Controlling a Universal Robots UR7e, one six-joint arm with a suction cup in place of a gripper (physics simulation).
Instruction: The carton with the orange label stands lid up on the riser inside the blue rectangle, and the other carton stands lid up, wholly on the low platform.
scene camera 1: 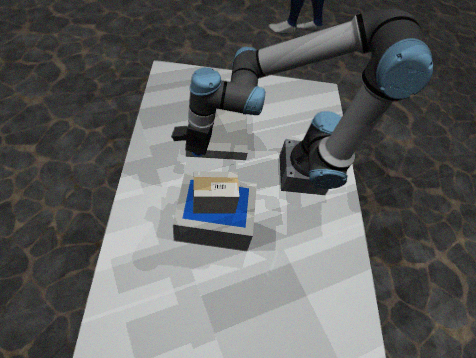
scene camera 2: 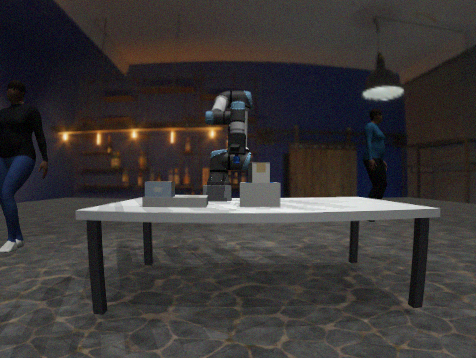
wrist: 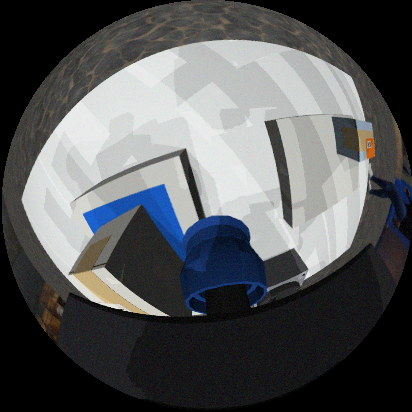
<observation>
My suction cup carries nothing. The cup hangs 22 cm from the middle of a riser, above it.
</observation>
